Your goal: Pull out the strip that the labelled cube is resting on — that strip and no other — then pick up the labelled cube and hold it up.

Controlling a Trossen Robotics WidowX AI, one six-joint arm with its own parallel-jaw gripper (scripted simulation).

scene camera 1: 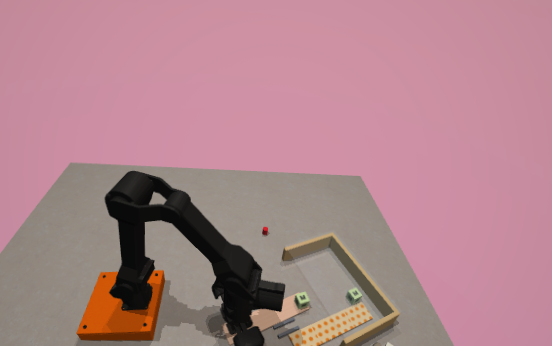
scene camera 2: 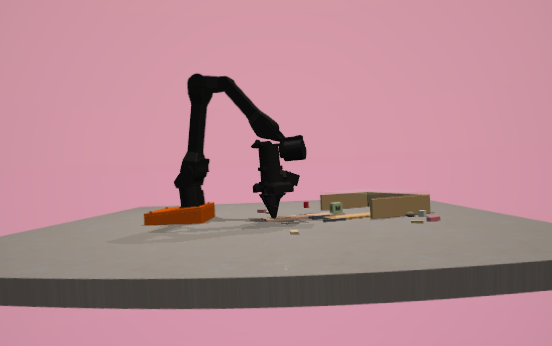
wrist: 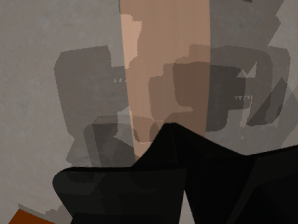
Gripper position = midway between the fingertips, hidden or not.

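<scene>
There is my gripper (scene camera 2: 274, 218), and I can see it in the wrist view as well (wrist: 169, 128). A low wooden wall (scene camera 2: 383, 203) is in sight too.
</scene>
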